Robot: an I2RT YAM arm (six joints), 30 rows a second.
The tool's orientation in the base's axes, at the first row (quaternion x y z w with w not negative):
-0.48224 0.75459 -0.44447 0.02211
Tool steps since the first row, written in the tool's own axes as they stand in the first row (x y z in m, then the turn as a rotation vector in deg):
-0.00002 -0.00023 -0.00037 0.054 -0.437 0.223
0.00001 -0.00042 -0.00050 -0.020 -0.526 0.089
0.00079 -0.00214 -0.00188 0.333 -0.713 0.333
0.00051 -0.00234 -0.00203 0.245 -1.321 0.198
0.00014 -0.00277 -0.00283 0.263 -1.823 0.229
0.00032 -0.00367 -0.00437 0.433 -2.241 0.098
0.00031 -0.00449 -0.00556 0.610 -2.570 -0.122
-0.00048 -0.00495 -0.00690 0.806 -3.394 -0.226
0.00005 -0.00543 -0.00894 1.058 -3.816 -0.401
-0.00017 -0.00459 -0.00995 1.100 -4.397 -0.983
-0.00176 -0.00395 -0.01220 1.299 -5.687 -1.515
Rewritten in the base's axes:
0.00000 0.00022 0.00037 0.384 -0.246 0.189
0.00006 0.00026 0.00060 0.424 -0.116 0.302
0.00022 0.00033 0.00293 0.481 -0.565 0.424
0.00045 0.00061 0.00305 0.896 -0.496 0.892
0.00058 0.00135 0.00368 1.256 -0.600 1.227
0.00041 0.00209 0.00531 1.401 -0.701 1.663
0.00044 0.00275 0.00659 1.438 -0.736 2.094
0.00057 0.00415 0.00740 1.869 -0.930 2.804
-0.00031 0.00501 0.00918 1.952 -1.064 3.301
-0.00126 0.00595 0.00912 2.072 -0.798 4.072
-0.00190 0.00869 0.00941 2.634 -0.782 5.364

